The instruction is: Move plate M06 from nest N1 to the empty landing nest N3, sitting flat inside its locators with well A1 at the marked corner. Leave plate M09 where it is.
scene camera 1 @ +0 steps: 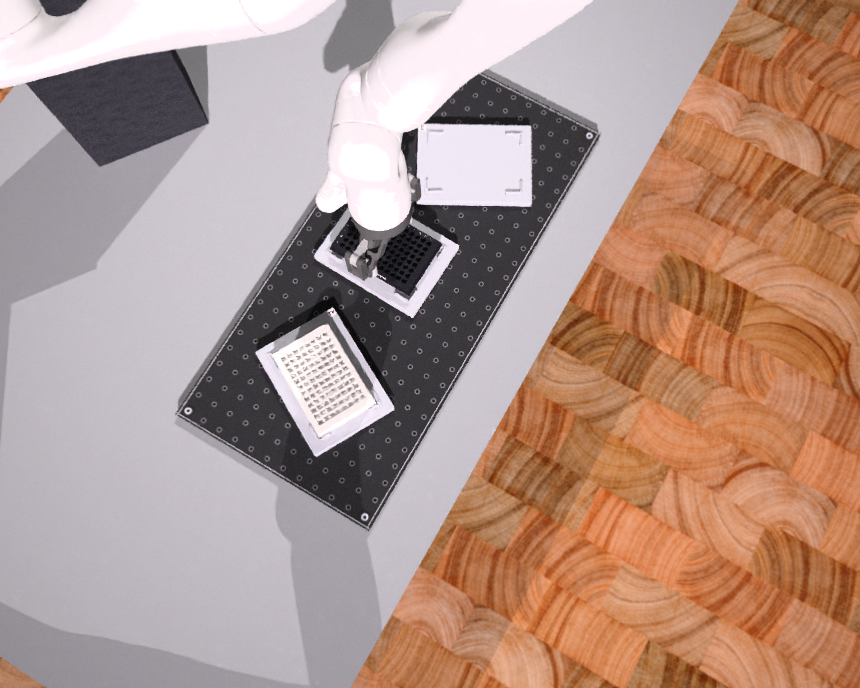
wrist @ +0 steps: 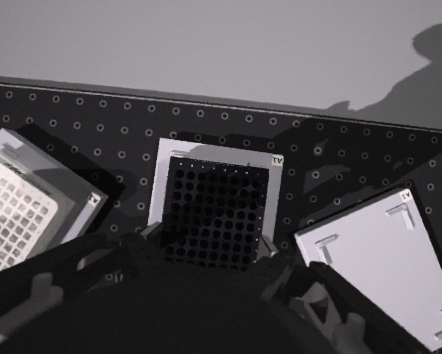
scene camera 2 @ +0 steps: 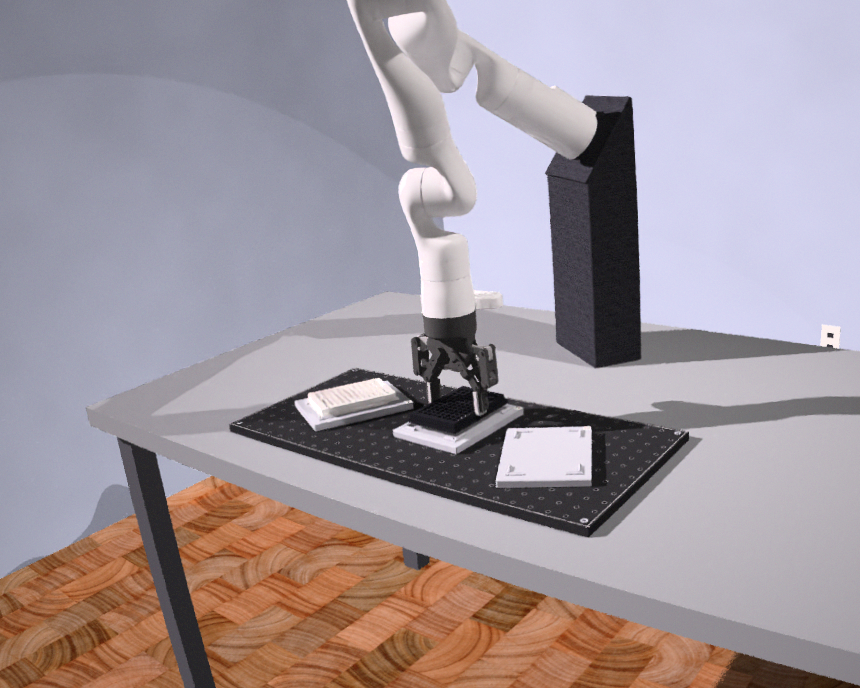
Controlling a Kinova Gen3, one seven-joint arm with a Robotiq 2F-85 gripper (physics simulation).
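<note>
A black well plate point(scene camera 1: 412, 261) point(scene camera 2: 450, 416) point(wrist: 215, 210), apparently M06, is level between the fingers of my gripper point(scene camera 2: 455, 403) point(wrist: 210, 239), which is shut on its two sides. The plate is low over or on the white middle nest point(scene camera 1: 431, 278) point(scene camera 2: 430, 439) point(wrist: 160, 190), roughly lined up with it. The nest's A1 label point(wrist: 277, 160) shows at its top right in the wrist view. I cannot tell whether the plate sits flat inside the locators. A cream plate point(scene camera 1: 322, 376) point(scene camera 2: 351, 396) point(wrist: 20, 215), apparently M09, rests on another nest point(scene camera 1: 381, 408) point(scene camera 2: 351, 418). Plate numbers are not readable.
A third white nest point(scene camera 1: 473, 165) point(scene camera 2: 546, 455) point(wrist: 375, 250) with corner locators holds no plate; its A1 label point(wrist: 406, 195) shows. All three nests stand on a black perforated board point(scene camera 1: 487, 286) point(scene camera 2: 624, 459) point(wrist: 200, 122). The arm's dark pedestal point(scene camera 1: 129, 107) point(scene camera 2: 595, 265) stands behind.
</note>
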